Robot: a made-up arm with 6 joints. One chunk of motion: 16 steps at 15 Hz.
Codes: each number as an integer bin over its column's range. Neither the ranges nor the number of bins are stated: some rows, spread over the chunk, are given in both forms.
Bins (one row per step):
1: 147 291 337 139 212 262
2: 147 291 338 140 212 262
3: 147 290 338 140 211 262
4: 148 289 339 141 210 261
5: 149 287 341 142 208 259
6: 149 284 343 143 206 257
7: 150 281 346 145 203 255
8: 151 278 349 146 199 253
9: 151 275 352 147 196 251
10: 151 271 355 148 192 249
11: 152 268 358 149 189 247
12: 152 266 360 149 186 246
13: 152 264 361 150 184 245
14: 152 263 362 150 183 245
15: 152 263 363 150 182 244
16: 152 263 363 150 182 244
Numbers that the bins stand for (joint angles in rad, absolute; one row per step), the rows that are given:
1: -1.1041 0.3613 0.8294 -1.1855 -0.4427 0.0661
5: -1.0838 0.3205 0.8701 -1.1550 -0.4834 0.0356
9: -1.0634 0.1984 0.9820 -1.1041 -0.6055 -0.0458
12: -1.0532 0.1068 1.0634 -1.0838 -0.7072 -0.0967
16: -1.0532 0.0763 1.0939 -1.0736 -0.7479 -0.1170
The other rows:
2: -1.1041 0.3613 0.8395 -1.1753 -0.4427 0.0661
3: -1.1041 0.3511 0.8395 -1.1753 -0.4528 0.0661
4: -1.0939 0.3409 0.8497 -1.1652 -0.4630 0.0560
6: -1.0838 0.2900 0.8904 -1.1448 -0.5037 0.0153
7: -1.0736 0.2595 0.9209 -1.1245 -0.5342 -0.0051
8: -1.0634 0.2290 0.9515 -1.1143 -0.5750 -0.0254
10: -1.0634 0.1577 1.0125 -1.0939 -0.6462 -0.0661
11: -1.0532 0.1272 1.0431 -1.0838 -0.6767 -0.0865
13: -1.0532 0.0865 1.0736 -1.0736 -0.7276 -0.1068
14: -1.0532 0.0763 1.0838 -1.0736 -0.7378 -0.1068
15: -1.0532 0.0763 1.0939 -1.0736 -0.7479 -0.1170

